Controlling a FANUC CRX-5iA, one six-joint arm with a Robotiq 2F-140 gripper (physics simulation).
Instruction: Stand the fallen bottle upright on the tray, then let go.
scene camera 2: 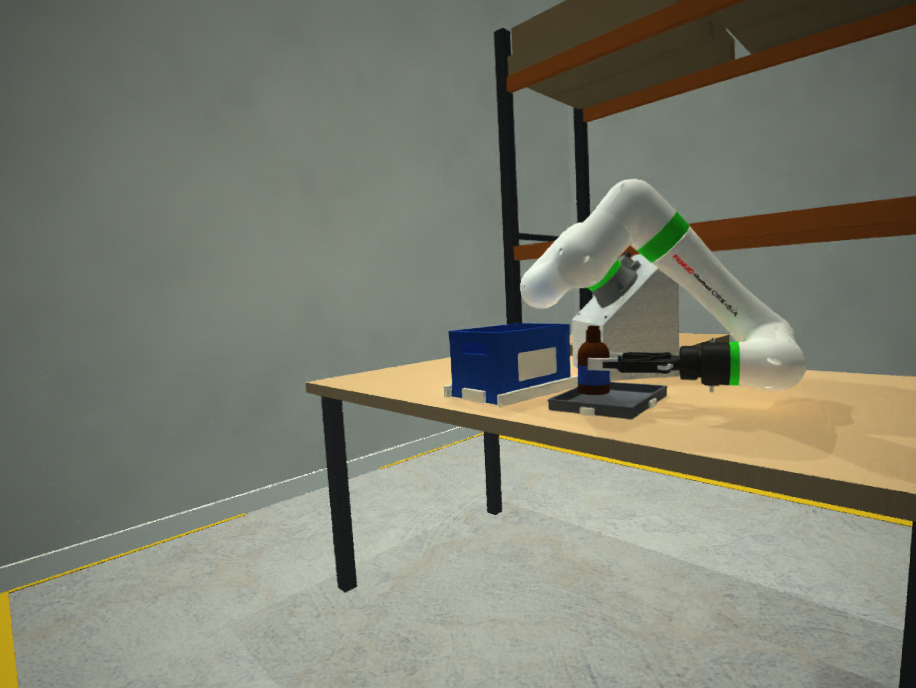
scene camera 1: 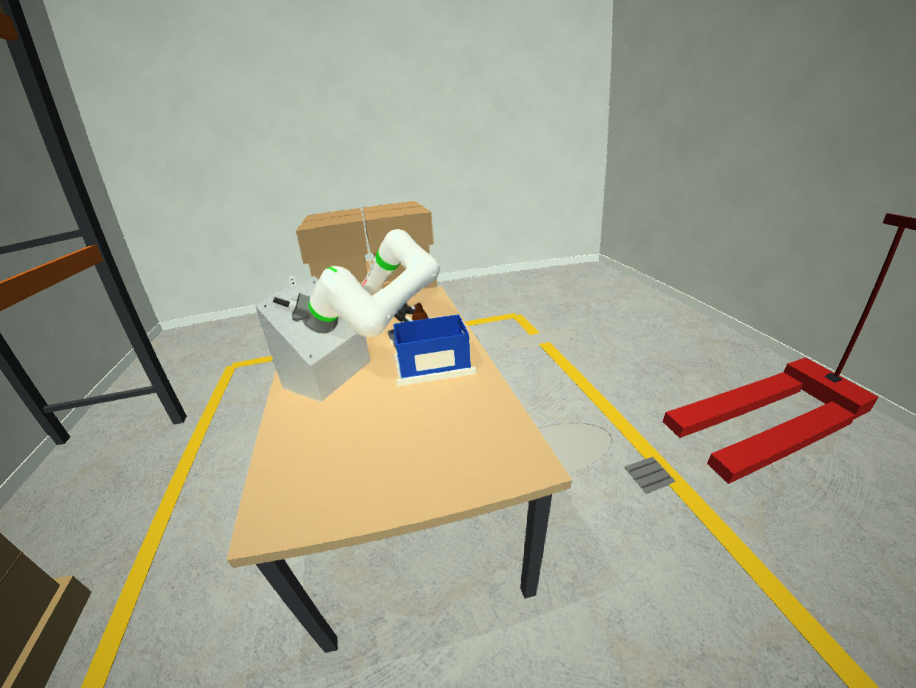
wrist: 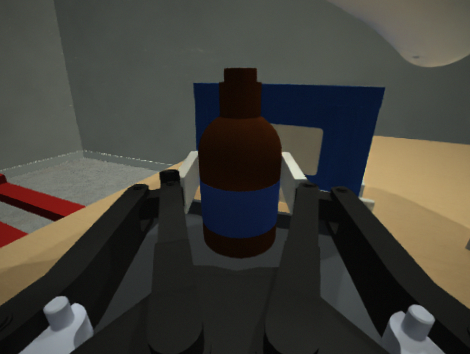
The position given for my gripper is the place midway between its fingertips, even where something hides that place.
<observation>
I see my gripper (scene camera 2: 591, 361) and a brown bottle (wrist: 239, 153).
My gripper is seen too in the wrist view (wrist: 239, 165).
</observation>
